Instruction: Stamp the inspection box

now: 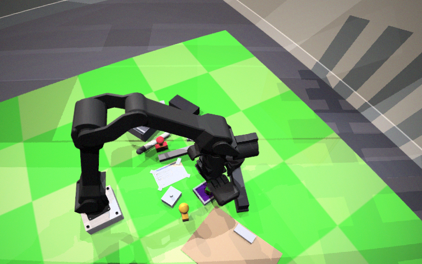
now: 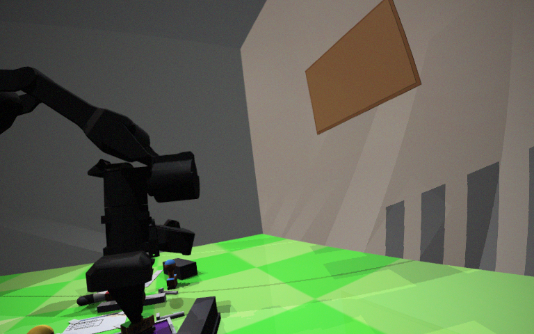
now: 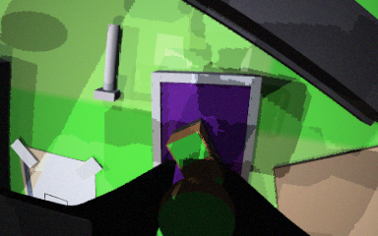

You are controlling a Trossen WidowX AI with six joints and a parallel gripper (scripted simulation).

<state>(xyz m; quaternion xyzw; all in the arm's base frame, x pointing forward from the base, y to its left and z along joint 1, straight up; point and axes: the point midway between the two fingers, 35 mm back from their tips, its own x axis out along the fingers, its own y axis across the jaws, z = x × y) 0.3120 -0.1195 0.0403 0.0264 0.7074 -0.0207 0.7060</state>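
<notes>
The purple ink pad lies 4 cm below my gripper tip. From my gripper tip the other things lie so: green-knobbed PASS stamp right at my gripper tip; black bar 7 cm ahead, 5 cm to the right, 3 cm below; orange stamp 11 cm behind, 2 cm to the right, 2 cm below.
</notes>
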